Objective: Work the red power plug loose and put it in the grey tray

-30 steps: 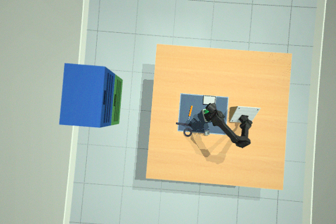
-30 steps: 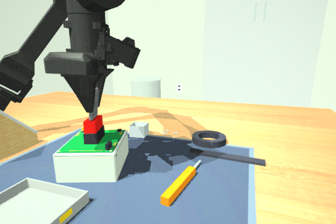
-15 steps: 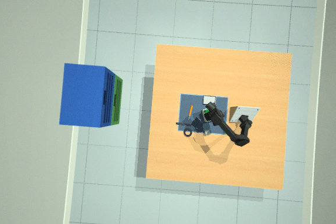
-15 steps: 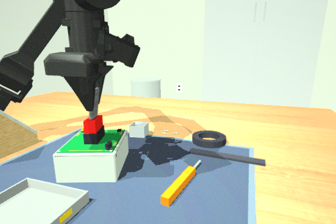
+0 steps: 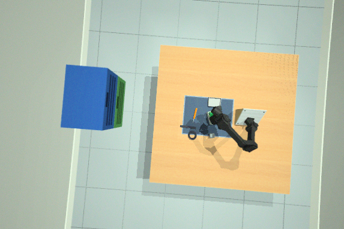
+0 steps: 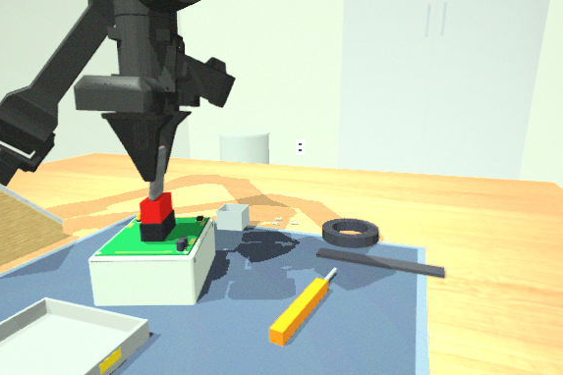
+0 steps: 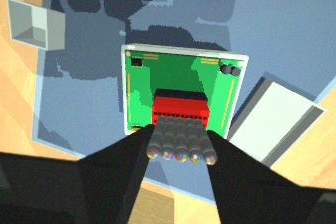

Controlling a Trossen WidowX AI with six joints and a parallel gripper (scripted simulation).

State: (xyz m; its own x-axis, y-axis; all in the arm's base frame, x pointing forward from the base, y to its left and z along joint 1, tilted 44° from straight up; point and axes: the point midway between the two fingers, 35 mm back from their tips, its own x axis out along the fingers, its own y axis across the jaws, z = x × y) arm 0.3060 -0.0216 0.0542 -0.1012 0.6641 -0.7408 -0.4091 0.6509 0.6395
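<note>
Now: gripper tip 30 mm above the red power plug. Round my gripper tip: blue mat: 120 mm below, 50 mm ahead; then dark flat bar: 220 mm ahead, 130 mm to the left, 110 mm below.
</note>
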